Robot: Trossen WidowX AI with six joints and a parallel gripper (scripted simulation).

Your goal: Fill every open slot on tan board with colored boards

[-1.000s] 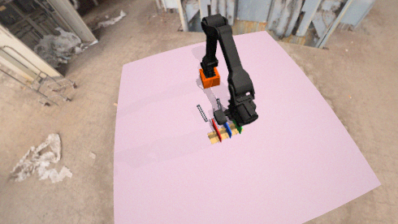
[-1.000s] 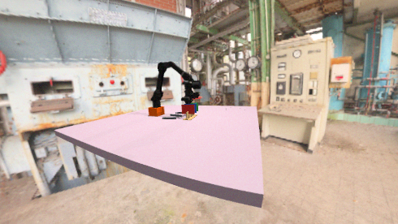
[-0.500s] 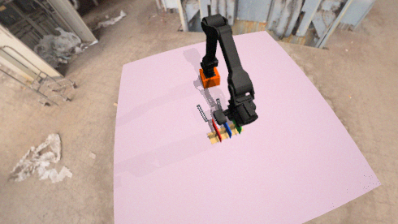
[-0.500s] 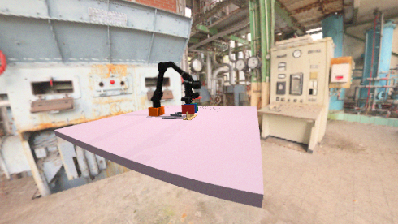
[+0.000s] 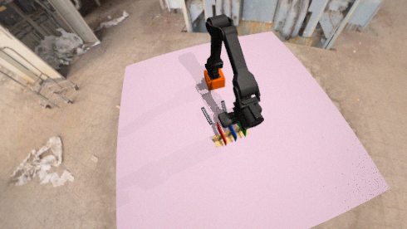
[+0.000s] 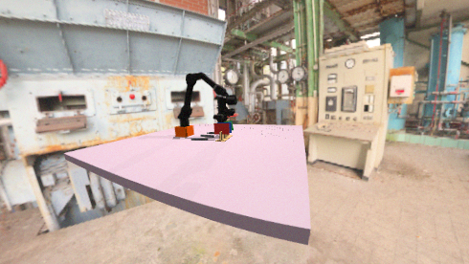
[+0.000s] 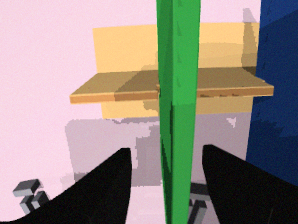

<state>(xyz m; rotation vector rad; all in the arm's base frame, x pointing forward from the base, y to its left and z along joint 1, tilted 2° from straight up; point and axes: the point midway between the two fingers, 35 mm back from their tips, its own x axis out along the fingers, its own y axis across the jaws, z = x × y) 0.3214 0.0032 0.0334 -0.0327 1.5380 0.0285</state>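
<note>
Right now my gripper tip is 2 cm short of the green board. The rest, counted from my gripper tip: blue board (3 cm ahead, 5 cm to the right); tan board (3 cm ahead, 5 cm to the right, 3 cm below); red board (3 cm ahead, 10 cm to the right).
</note>
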